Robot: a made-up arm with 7 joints.
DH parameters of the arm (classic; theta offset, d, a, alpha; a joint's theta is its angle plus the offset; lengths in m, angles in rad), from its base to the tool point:
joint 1: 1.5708 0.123 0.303 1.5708
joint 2: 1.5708 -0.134 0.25 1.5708
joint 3: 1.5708 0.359 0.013 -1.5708
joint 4: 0 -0.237 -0.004 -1.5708
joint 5: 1.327 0 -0.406 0
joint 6: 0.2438 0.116 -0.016 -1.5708
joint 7: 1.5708 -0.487 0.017 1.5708
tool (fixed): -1.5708 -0.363 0 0
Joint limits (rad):
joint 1: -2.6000..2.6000
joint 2: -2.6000..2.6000
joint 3: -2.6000..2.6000
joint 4: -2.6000..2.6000
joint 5: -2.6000..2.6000
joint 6: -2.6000..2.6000
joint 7: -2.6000..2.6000
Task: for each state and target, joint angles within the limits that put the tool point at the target. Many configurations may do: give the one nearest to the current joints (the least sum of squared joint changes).
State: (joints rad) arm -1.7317 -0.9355 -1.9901 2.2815 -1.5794 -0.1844 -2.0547
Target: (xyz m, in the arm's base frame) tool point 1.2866 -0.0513 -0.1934
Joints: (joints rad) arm -1.8033 -1.1233 -1.9760 2.1297 -1.7164 -0.4316 -1.9241
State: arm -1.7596 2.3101 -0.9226 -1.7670 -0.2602 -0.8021 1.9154
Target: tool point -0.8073 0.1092 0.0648
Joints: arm -1.9676 2.6000 -1.2695 -1.6168 0.3265 -0.6449 1.9508
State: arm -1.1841 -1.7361 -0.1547 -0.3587 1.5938 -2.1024 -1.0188
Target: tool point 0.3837 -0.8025 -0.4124
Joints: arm -1.7054 -1.7022 -0.0753 0.0517 1.7562 -1.8984 -0.9642
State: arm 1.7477 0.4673 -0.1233 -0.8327 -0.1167 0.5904 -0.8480
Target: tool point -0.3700 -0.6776 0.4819
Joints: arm 2.3338 0.7701 0.0582 -1.0277 -0.6714 0.5210 -0.9348
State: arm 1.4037 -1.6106 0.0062 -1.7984 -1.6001 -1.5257 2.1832
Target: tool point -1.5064 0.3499 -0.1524
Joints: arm 1.5550 -1.8498 -0.3038 -2.0302 -2.1201 -1.8334 1.9674
